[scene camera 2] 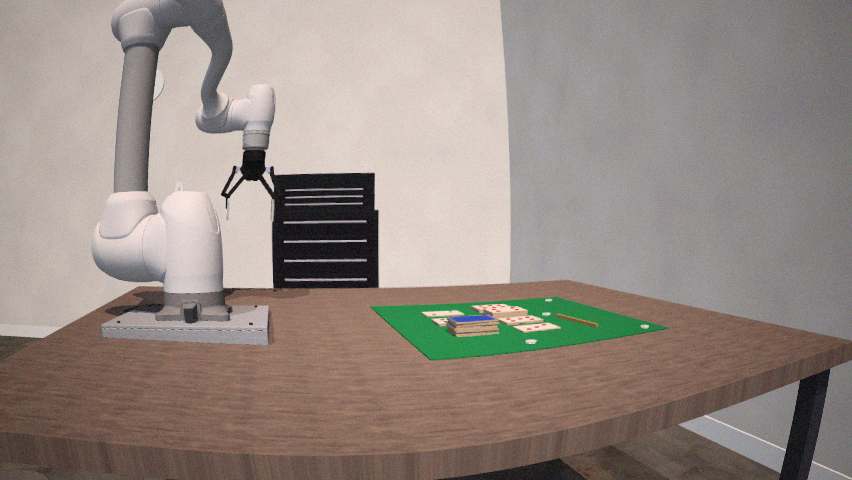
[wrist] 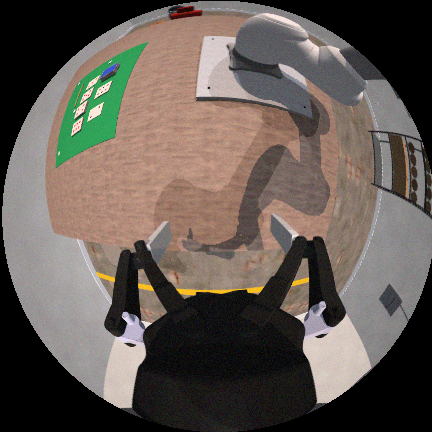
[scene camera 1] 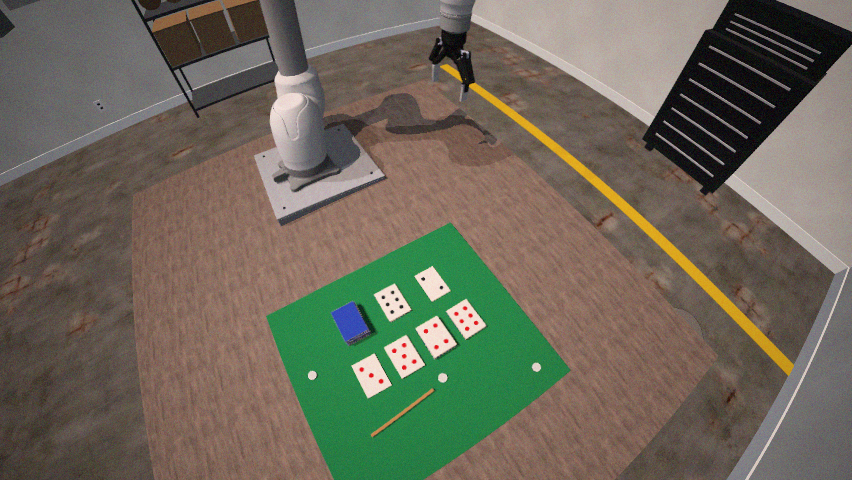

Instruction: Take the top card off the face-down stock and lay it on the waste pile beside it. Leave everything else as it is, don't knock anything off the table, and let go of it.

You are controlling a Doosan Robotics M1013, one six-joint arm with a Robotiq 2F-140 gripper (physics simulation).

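Places are measured from the arm's base along level axes (x up, y left, z back), in metres.
Pixels of known places: gripper, fingertip midpoint: (scene camera 2: 249,220) (wrist: 219,226) (scene camera 1: 448,90); arm's base, link origin: (scene camera 2: 195,315) (wrist: 253,58) (scene camera 1: 308,168).
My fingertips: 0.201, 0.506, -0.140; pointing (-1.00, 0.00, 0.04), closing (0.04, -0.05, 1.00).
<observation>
Ahead of a thing's pixels: the offset from my fingertips to its top centre, as dx, dy, dz. Level surfaces: height alone.
The face-down stock @[-0.193, -0.633, -0.450] (scene camera 1: 351,322) (scene camera 2: 472,327) (wrist: 110,71) is a thick stack with a blue top card, on the green mat @[dx -0.223] (scene camera 1: 476,417) (scene camera 2: 420,339) (wrist: 126,75). Beside it lies a face-up card with black pips @[-0.216, -0.512, -0.456] (scene camera 1: 392,302) (scene camera 2: 440,321) (wrist: 103,89), which looks like the waste pile; in scene camera 2 it is partly hidden behind the stock. My gripper (scene camera 1: 449,83) (scene camera 2: 249,211) (wrist: 219,226) is open and empty, fingers pointing down, high above the far end of the table, well away from the cards.
A two-pip black card @[-0.219, -0.392, -0.468] (scene camera 1: 432,283) (wrist: 95,112) lies past the six-pip one. Several red-pip cards, such as the three @[-0.219, -0.654, -0.591] (scene camera 1: 371,375), form a row. A thin wooden stick @[-0.216, -0.638, -0.704] (scene camera 1: 402,412) (scene camera 2: 575,320) and white discs @[-0.219, -0.516, -0.689] (scene camera 1: 442,378) lie on the mat. The arm's base plate (scene camera 1: 271,190) stands behind.
</observation>
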